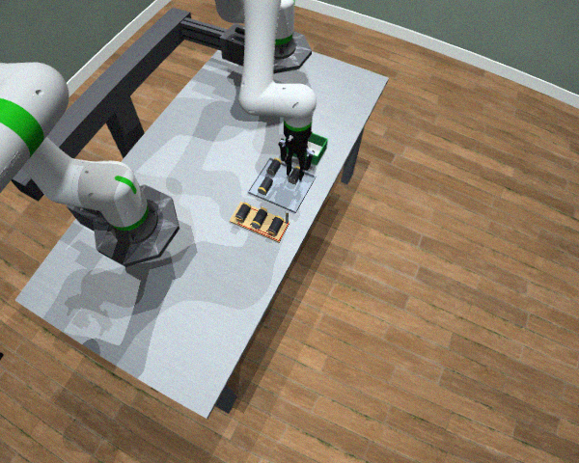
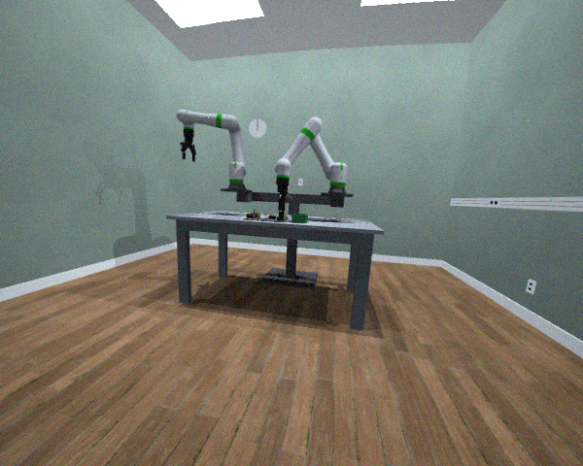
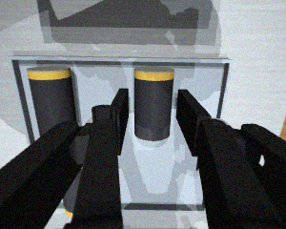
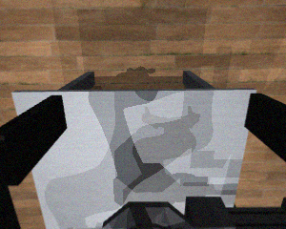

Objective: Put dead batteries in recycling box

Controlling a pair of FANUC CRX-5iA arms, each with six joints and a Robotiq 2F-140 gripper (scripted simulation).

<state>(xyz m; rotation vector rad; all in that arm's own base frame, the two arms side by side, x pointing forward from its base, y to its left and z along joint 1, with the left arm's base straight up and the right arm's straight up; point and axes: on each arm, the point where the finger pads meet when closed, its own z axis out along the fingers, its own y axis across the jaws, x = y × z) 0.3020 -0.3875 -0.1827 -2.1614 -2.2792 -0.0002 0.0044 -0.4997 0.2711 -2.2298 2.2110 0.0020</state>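
Now: left hand 3 cm past the green recycling box, 14 cm to the right of it and 4 cm above it. The rest, counted from my left hand: tray (3 cm behind, 5 cm to the right, 5 cm below).
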